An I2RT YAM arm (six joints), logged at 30 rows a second.
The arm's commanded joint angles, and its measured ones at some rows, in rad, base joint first. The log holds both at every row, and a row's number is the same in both.
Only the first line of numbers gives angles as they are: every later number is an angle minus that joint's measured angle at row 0.
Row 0, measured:
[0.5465, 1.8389, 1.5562, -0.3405, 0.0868, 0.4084]
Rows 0 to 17, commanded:
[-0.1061, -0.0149, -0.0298, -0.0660, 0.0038, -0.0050]
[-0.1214, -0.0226, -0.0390, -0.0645, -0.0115, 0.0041]
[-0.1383, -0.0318, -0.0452, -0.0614, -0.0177, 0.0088]
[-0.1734, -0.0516, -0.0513, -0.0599, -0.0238, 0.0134]
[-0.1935, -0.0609, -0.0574, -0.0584, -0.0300, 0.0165]
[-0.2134, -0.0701, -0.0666, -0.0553, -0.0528, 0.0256]
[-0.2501, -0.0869, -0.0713, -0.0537, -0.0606, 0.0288]
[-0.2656, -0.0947, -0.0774, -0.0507, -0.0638, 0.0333]
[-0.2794, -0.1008, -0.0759, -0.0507, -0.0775, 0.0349]
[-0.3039, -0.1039, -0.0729, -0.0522, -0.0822, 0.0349]
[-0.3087, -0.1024, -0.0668, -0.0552, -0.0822, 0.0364]
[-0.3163, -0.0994, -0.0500, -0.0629, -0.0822, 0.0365]
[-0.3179, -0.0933, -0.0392, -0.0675, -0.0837, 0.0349]
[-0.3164, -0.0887, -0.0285, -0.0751, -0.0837, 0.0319]
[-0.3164, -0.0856, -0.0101, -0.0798, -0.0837, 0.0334]
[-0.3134, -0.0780, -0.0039, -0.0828, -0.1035, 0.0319]
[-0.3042, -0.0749, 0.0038, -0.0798, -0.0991, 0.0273]
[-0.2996, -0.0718, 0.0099, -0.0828, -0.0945, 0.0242]
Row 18, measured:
[-0.2156, -0.0500, -0.0400, -0.0045, -0.2991, 0.0927]
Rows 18 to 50, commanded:
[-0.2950, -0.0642, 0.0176, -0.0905, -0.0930, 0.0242]
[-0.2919, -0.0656, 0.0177, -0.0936, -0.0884, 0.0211]
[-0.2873, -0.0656, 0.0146, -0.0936, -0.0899, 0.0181]
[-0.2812, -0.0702, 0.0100, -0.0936, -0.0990, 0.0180]
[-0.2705, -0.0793, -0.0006, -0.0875, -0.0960, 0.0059]
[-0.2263, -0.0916, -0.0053, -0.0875, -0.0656, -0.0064]
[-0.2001, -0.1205, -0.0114, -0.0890, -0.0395, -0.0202]
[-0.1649, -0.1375, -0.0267, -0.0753, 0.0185, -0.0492]
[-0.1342, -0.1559, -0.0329, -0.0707, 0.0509, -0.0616]
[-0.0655, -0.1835, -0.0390, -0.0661, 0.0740, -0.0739]
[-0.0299, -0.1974, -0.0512, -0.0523, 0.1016, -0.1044]
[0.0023, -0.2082, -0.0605, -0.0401, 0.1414, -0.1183]
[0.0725, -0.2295, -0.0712, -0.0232, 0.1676, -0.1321]
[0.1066, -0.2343, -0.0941, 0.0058, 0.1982, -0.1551]
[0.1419, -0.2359, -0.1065, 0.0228, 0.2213, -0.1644]
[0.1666, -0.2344, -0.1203, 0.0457, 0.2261, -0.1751]
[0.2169, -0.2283, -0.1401, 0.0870, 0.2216, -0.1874]
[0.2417, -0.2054, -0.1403, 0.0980, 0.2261, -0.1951]
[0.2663, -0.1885, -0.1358, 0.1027, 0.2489, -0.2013]
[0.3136, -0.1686, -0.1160, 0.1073, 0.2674, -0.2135]
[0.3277, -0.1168, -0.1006, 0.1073, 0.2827, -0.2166]
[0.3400, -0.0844, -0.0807, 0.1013, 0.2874, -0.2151]
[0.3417, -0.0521, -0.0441, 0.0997, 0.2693, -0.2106]
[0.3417, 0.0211, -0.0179, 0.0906, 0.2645, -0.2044]
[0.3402, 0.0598, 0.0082, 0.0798, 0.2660, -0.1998]
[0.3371, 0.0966, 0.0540, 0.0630, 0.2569, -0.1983]
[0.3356, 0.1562, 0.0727, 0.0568, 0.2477, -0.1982]
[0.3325, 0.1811, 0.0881, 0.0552, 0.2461, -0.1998]
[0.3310, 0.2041, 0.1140, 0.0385, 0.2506, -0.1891]
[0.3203, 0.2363, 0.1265, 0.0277, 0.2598, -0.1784]
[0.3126, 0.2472, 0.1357, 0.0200, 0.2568, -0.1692]
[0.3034, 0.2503, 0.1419, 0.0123, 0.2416, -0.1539]
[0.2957, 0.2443, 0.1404, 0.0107, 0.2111, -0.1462]
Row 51, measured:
[0.3303, 0.2243, 0.1099, 0.0531, 0.2464, -0.1900]
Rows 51 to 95, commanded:
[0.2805, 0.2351, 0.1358, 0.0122, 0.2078, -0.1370]
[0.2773, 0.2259, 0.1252, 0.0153, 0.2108, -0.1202]
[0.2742, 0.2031, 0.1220, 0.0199, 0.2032, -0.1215]
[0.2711, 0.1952, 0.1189, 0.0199, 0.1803, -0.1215]
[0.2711, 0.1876, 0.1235, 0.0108, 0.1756, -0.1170]
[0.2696, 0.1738, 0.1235, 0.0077, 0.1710, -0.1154]
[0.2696, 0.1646, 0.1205, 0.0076, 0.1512, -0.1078]
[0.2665, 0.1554, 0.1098, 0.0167, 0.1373, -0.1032]
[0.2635, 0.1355, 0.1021, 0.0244, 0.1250, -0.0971]
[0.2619, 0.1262, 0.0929, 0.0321, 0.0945, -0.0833]
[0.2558, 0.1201, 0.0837, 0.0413, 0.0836, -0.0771]
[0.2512, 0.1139, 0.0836, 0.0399, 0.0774, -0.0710]
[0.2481, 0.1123, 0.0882, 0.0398, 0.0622, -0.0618]
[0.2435, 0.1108, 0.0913, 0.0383, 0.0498, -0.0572]
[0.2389, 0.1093, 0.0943, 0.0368, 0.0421, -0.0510]
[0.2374, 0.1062, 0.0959, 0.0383, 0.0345, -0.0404]
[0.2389, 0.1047, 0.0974, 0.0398, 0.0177, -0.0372]
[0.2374, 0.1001, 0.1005, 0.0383, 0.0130, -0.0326]
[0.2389, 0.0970, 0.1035, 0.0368, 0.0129, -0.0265]
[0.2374, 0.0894, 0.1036, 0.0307, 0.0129, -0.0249]
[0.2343, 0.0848, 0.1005, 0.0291, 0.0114, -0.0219]
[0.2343, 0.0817, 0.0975, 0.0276, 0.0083, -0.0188]
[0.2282, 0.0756, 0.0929, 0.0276, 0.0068, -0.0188]
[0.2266, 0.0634, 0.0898, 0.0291, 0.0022, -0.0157]
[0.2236, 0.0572, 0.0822, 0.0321, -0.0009, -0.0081]
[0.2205, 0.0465, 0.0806, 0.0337, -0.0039, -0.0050]
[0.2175, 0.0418, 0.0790, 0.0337, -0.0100, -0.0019]
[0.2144, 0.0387, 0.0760, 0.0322, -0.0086, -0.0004]
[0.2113, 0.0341, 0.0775, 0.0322, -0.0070, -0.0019]
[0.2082, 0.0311, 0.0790, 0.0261, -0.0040, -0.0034]
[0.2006, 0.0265, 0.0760, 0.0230, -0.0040, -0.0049]
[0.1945, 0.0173, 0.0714, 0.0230, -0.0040, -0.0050]
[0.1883, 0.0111, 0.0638, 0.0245, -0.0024, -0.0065]
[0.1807, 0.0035, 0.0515, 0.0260, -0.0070, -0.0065]
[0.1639, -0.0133, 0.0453, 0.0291, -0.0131, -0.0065]
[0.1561, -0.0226, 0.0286, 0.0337, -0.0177, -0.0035]
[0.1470, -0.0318, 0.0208, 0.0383, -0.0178, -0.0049]
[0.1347, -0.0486, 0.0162, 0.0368, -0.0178, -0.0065]
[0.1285, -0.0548, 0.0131, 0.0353, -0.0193, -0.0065]
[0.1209, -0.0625, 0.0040, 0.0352, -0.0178, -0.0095]
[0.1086, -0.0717, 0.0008, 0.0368, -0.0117, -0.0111]
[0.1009, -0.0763, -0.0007, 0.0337, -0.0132, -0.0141]
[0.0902, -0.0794, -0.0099, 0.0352, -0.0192, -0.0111]
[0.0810, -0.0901, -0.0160, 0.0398, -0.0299, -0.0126]
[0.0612, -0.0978, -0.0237, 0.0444, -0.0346, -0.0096]
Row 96, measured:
[0.1289, -0.0019, -0.0103, 0.0416, -0.0748, -0.0107]
